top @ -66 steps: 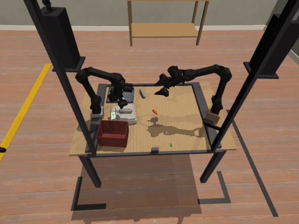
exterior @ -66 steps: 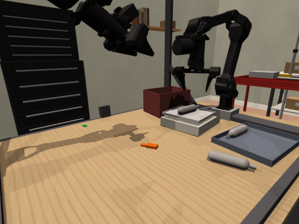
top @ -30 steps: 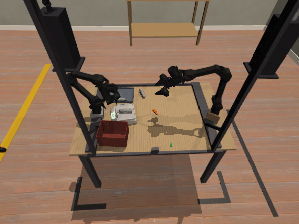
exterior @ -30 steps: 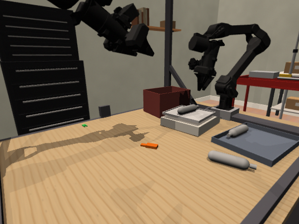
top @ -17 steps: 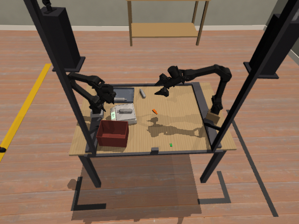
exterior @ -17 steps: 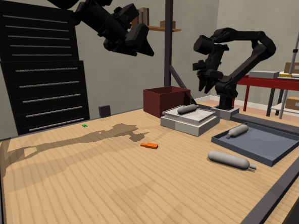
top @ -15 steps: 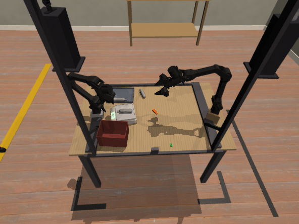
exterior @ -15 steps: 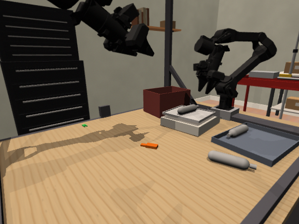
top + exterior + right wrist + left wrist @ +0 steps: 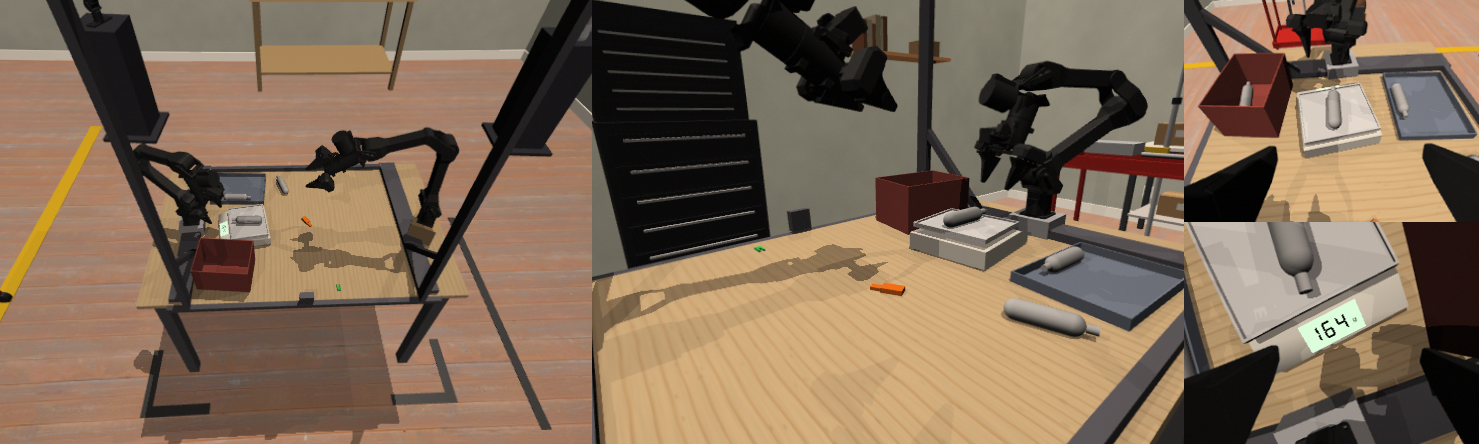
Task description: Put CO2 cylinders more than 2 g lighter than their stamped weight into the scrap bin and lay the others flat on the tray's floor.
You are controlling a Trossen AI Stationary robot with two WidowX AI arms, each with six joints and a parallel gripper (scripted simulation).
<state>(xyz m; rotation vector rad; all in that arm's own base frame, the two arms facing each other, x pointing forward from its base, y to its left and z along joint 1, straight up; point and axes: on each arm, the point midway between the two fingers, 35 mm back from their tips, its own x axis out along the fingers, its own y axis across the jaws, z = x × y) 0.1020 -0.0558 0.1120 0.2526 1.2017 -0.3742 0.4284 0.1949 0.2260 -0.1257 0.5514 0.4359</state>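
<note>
Right now the red scrap bin is 19 cm behind my left hand, 7 cm to the right of it and 12 cm below it. The rest, counted from my left hand: grey tray (27 cm ahead, 6 cm to the right, 15 cm below); then small orange piece (8 cm ahead, 38 cm to the right, 15 cm below); then small green piece (24 cm behind, 50 cm to the right, 15 cm below).
</note>
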